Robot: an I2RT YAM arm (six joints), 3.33 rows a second.
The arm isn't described. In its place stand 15 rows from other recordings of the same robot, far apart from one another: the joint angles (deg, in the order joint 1, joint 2, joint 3, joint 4, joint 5, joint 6), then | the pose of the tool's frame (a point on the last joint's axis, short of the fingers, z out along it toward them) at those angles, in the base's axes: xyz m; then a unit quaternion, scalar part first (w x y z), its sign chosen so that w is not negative.
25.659, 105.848, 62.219, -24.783, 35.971, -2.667 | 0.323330, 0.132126, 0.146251, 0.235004, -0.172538, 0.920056, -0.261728
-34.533, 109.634, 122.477, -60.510, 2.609, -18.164 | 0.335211, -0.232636, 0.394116, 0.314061, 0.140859, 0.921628, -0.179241
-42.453, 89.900, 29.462, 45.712, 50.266, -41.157 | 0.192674, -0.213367, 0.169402, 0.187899, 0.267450, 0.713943, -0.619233
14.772, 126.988, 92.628, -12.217, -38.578, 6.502 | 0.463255, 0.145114, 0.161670, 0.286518, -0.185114, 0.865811, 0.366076
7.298, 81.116, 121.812, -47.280, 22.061, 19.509 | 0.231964, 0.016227, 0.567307, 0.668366, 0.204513, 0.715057, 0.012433
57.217, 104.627, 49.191, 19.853, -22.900, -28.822 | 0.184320, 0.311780, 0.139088, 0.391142, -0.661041, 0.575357, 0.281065
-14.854, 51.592, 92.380, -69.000, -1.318, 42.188 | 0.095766, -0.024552, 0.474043, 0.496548, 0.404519, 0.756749, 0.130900
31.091, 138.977, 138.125, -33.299, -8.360, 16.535 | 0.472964, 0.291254, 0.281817, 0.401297, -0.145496, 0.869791, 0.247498
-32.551, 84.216, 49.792, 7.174, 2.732, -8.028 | 0.274557, -0.177269, 0.236985, 0.481136, 0.193397, 0.831429, -0.199577
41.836, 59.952, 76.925, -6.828, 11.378, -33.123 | 0.162500, 0.136050, 0.490110, 0.765708, -0.328283, 0.553074, -0.005474
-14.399, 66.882, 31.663, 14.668, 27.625, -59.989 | 0.237971, -0.078138, 0.226978, 0.322021, -0.183850, 0.788486, -0.490704
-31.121, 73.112, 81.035, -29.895, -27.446, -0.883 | 0.244433, -0.128406, 0.419807, 0.576578, 0.081915, 0.811979, 0.039212
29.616, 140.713, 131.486, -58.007, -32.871, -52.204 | 0.439029, 0.271791, 0.204801, 0.239957, -0.657961, 0.674031, 0.234926
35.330, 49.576, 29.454, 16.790, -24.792, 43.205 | 0.159133, 0.131096, 0.280349, 0.420080, -0.098185, 0.718848, 0.545115
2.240, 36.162, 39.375, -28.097, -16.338, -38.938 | 0.145727, 0.015722, 0.297405, 0.543311, -0.364974, 0.754115, -0.054020
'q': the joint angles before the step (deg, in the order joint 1, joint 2, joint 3, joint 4, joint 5, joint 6). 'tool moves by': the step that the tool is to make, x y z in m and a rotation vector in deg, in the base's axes. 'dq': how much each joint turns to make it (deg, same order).
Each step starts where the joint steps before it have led.
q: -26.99 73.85 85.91 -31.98 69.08 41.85
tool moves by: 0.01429 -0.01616 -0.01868 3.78 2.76 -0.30
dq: -1.75 4.24 1.11 -4.30 -2.15 3.47
